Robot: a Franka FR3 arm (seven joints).
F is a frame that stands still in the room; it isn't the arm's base.
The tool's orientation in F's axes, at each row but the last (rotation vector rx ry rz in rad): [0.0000, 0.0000, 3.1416]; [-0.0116, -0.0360, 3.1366]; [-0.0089, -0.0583, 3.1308]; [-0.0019, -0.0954, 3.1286]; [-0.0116, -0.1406, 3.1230]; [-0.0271, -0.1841, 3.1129]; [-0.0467, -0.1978, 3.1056]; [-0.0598, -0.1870, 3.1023]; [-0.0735, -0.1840, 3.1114]
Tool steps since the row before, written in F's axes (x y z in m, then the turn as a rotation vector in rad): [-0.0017, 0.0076, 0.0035, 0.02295, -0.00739, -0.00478]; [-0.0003, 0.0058, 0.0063, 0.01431, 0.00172, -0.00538]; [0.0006, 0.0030, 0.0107, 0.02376, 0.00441, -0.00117]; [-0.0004, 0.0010, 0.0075, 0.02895, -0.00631, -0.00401]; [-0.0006, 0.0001, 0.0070, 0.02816, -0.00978, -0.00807]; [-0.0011, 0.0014, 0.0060, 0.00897, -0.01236, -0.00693]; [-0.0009, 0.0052, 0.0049, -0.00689, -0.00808, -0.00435]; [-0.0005, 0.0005, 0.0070, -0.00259, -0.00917, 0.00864]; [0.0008, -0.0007, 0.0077, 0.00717, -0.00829, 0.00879]
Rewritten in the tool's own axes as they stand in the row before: [0.0017, -0.0076, 0.0035, -0.02295, 0.00739, -0.00478]; [0.0003, -0.0059, 0.0062, -0.01426, -0.00166, -0.00552]; [-0.0006, -0.0034, 0.0106, -0.02371, -0.00460, -0.00147]; [0.0004, -0.0015, 0.0074, -0.02902, 0.00621, -0.00366]; [0.0006, -0.0007, 0.0070, -0.02826, 0.01004, -0.00739]; [0.0010, -0.0021, 0.0058, -0.00915, 0.01289, -0.00559]; [0.0009, -0.0058, 0.0042, 0.00675, 0.00875, -0.00307]; [0.0003, -0.0013, 0.0069, 0.00195, 0.00814, 0.00977]; [-0.0012, -0.0002, 0.0077, -0.00778, 0.00704, 0.00934]
